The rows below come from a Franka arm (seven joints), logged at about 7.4 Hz.
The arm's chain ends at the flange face. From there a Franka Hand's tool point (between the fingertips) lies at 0.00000 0.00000 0.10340 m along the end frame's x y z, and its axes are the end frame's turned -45 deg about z.
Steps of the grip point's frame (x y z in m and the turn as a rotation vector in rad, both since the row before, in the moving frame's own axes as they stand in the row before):
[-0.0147 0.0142 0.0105 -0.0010 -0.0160 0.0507]
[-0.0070 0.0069 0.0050 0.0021 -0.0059 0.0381]
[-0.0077 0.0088 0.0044 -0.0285 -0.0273 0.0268]
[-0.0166 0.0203 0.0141 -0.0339 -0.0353 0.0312]
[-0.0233 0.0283 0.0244 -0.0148 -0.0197 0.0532]
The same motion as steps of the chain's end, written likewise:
[0.0008 0.0192 0.0105 -0.0120 -0.0106 0.0507]
[0.0005 0.0096 0.0050 -0.0027 -0.0057 0.0381]
[0.0007 0.0076 0.0045 -0.0395 0.0008 0.0268]
[0.0028 0.0210 0.0142 -0.0489 -0.0010 0.0312]
[0.0040 0.0340 0.0244 -0.0244 -0.0035 0.0532]

